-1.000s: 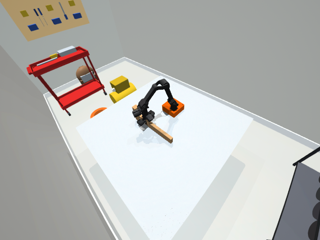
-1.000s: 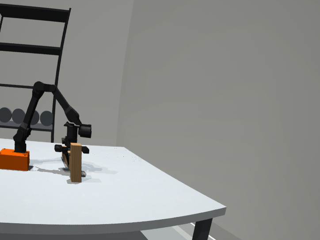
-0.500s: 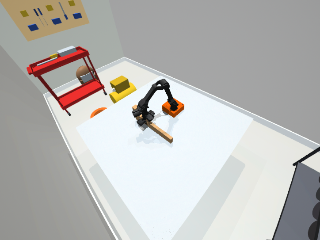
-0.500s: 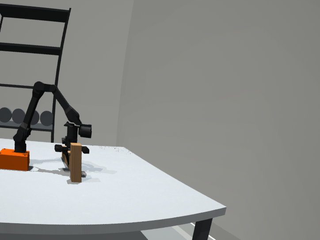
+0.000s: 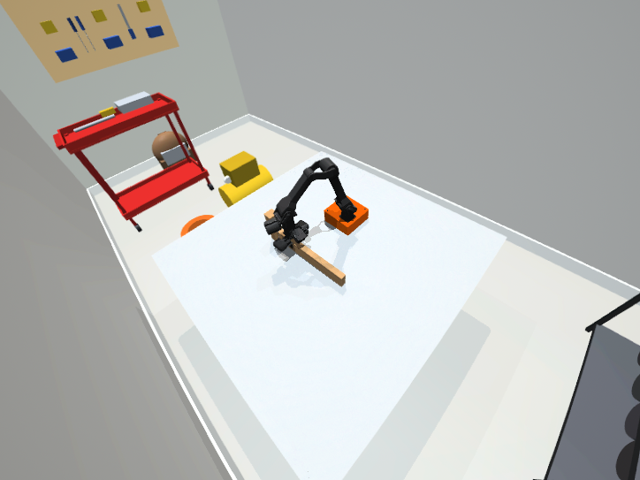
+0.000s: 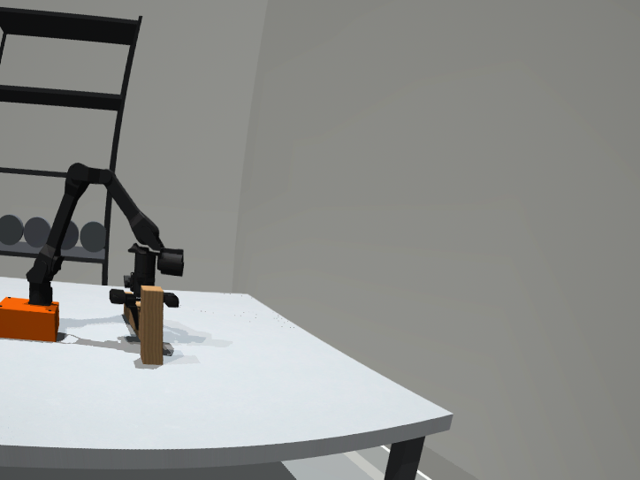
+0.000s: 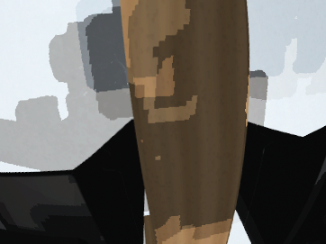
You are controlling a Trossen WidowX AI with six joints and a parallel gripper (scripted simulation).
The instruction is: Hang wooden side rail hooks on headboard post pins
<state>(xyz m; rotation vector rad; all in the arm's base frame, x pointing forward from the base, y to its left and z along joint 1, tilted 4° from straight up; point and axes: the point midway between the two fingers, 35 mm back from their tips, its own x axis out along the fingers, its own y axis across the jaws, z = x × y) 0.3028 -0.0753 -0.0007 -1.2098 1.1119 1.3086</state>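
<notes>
Now: gripper tip 1 cm short of the wooden headboard post, 14 cm to the left of it and 4 cm below it.
</notes>
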